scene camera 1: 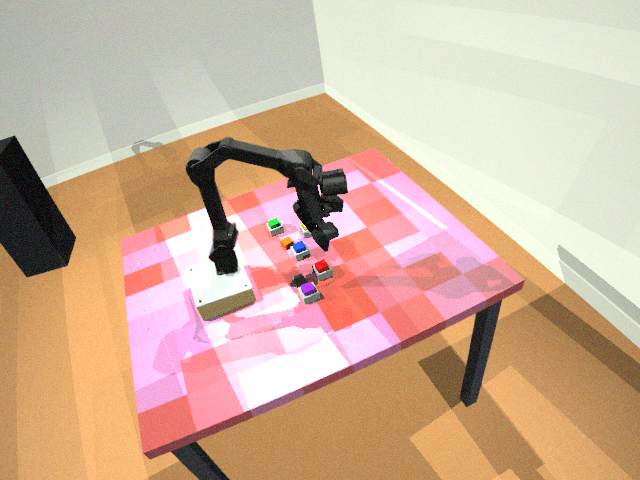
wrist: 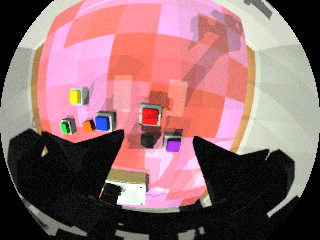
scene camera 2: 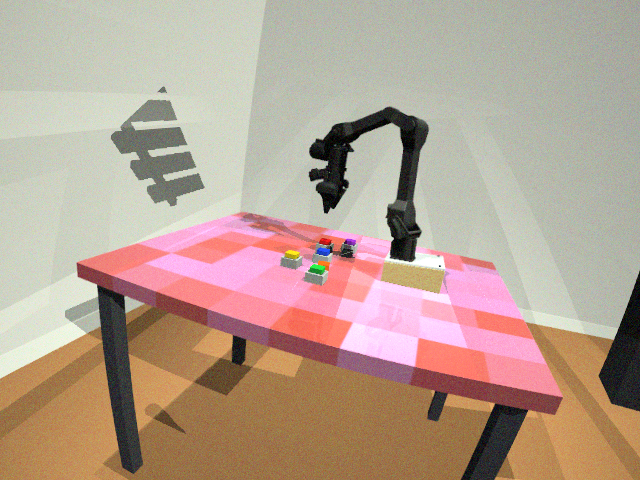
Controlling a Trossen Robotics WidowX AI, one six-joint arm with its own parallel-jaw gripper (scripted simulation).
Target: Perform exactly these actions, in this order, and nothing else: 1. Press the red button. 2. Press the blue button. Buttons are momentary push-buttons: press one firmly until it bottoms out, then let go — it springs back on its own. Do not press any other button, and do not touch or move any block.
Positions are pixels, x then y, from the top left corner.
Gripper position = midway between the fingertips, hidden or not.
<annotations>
gripper: scene camera 1 320, 242; wrist 159, 136; scene camera 2 329, 211
</annotations>
